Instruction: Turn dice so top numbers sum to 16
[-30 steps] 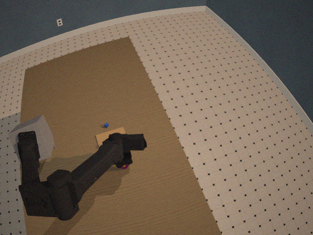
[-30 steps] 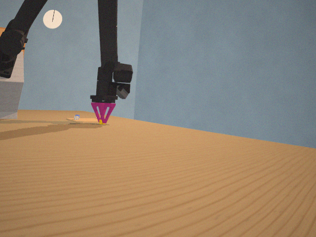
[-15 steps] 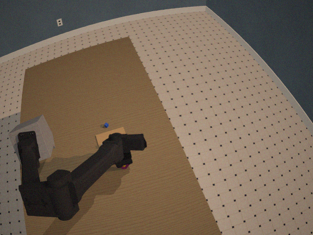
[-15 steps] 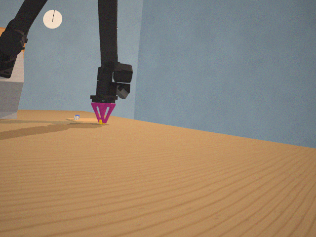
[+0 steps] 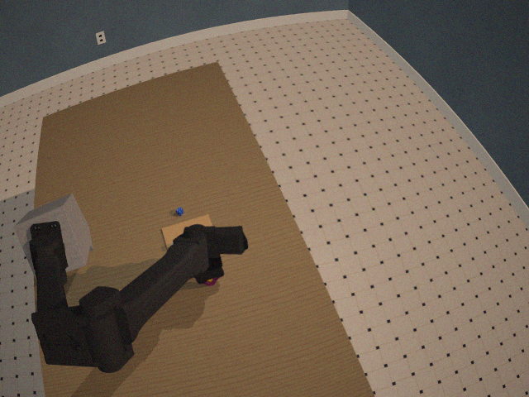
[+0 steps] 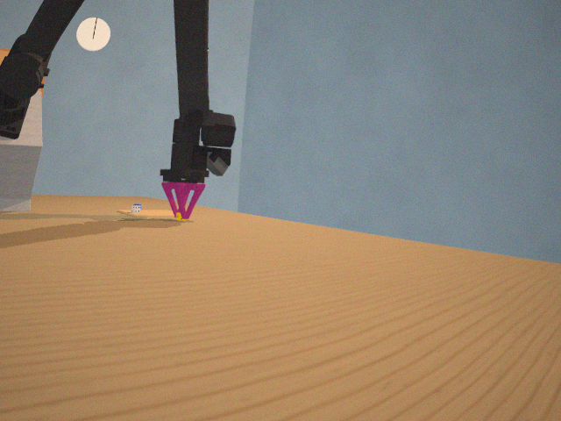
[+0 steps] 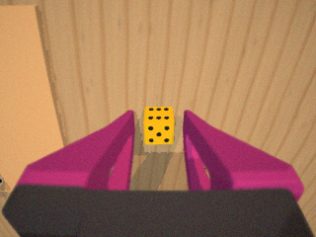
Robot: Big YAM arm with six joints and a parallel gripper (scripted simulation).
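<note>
Now: hand right at the yellow die. Round my hand: mat 13 cm to the left, 2 cm behind, 1 cm below; then white die 12 cm to the left, 7 cm behind; then blue die 23 cm to the left, 3 cm behind.
</note>
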